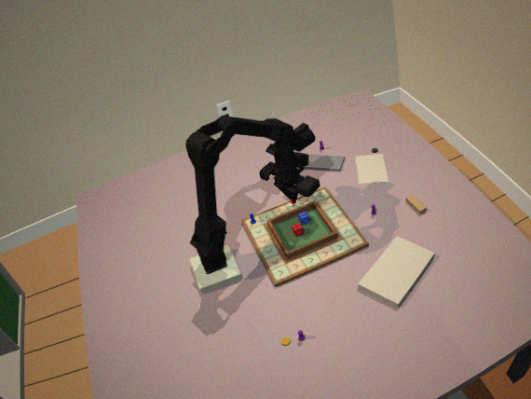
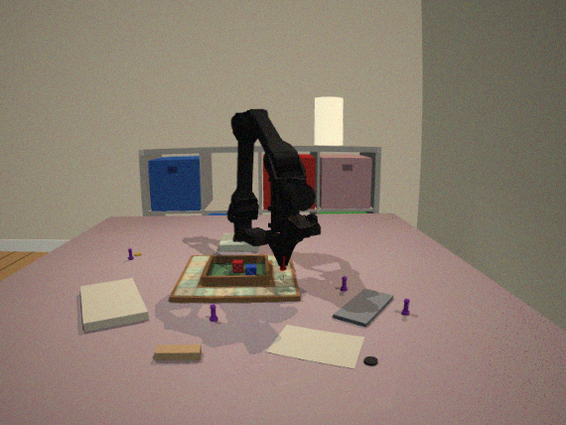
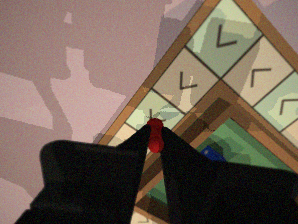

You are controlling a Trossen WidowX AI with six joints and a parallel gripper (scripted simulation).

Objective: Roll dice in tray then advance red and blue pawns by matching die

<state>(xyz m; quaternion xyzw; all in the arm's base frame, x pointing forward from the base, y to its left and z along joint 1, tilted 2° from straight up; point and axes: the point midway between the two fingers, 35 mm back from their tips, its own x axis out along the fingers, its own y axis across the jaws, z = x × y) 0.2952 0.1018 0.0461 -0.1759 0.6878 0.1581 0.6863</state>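
Now: the red pawn 1 cm above my gripper tip. The rest, counted from my gripper tip: red die: 4 cm behind, 11 cm to the right, 1 cm below; then blue die: 8 cm to the right, 1 cm below; then green tray: 3 cm behind, 11 cm to the right, 3 cm below.
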